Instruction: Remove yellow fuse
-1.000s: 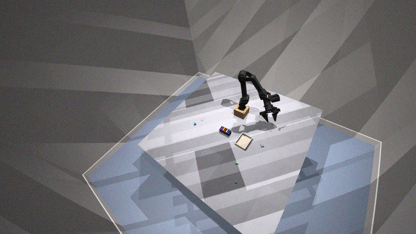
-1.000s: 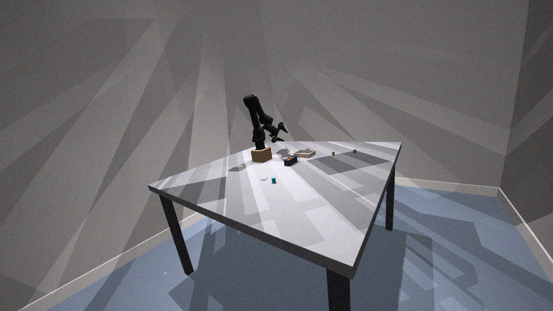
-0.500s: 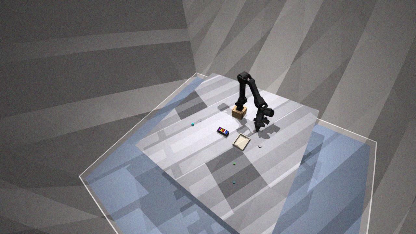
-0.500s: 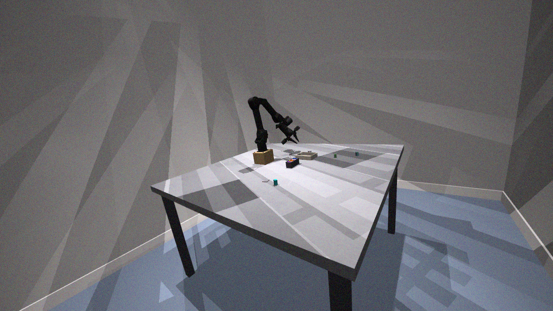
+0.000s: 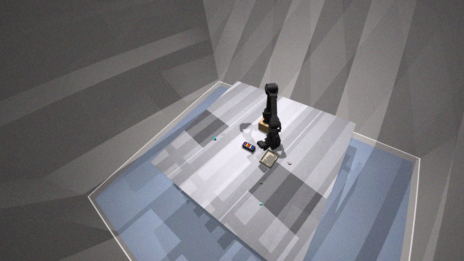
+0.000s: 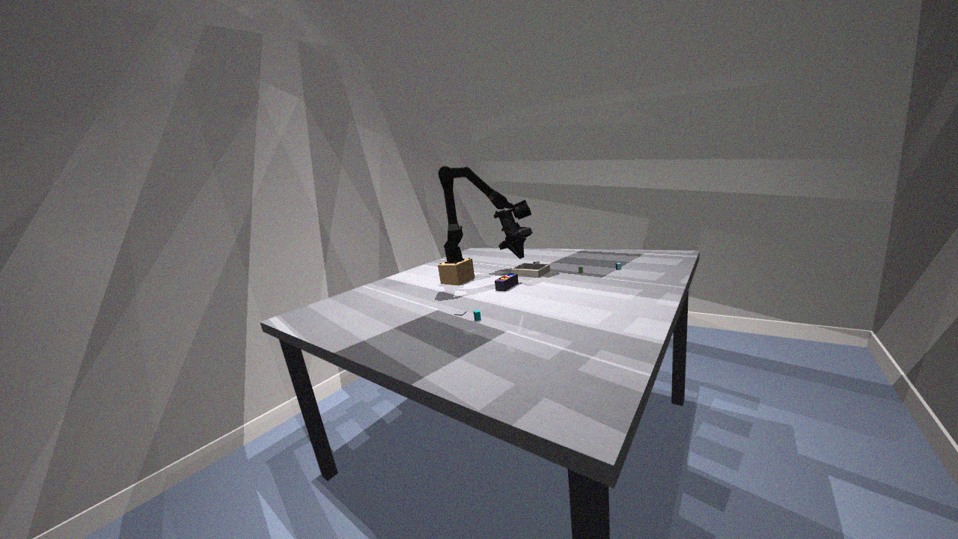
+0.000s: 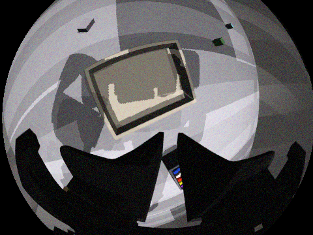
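Right now my gripper tip is 16 cm to the left of the yellow fuse, 5 cm above it and 1 cm short of it. The rest, counted from my gripper tip: teal cube: 44 cm to the right, 9 cm ahead, 7 cm below; then cream tray: 8 cm below, 5 cm to the left, 1 cm ahead.
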